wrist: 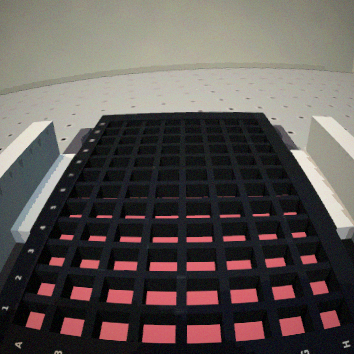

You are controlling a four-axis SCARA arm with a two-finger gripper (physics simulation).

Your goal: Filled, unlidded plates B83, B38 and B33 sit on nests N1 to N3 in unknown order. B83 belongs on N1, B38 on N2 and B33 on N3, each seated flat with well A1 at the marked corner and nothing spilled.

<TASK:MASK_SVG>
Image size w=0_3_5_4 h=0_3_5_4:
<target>gripper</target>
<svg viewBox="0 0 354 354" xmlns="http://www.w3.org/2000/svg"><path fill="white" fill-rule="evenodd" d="M52 120L32 122L0 153L0 271L15 242L25 243L49 197L75 156L75 153L59 153ZM311 115L306 149L290 150L290 153L317 195L340 239L351 238L354 243L354 137L332 117Z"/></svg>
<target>black well plate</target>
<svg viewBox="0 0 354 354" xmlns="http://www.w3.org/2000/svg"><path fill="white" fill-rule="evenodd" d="M354 265L317 195L263 112L201 111L102 115L49 197L1 289L0 354L354 354Z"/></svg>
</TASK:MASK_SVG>
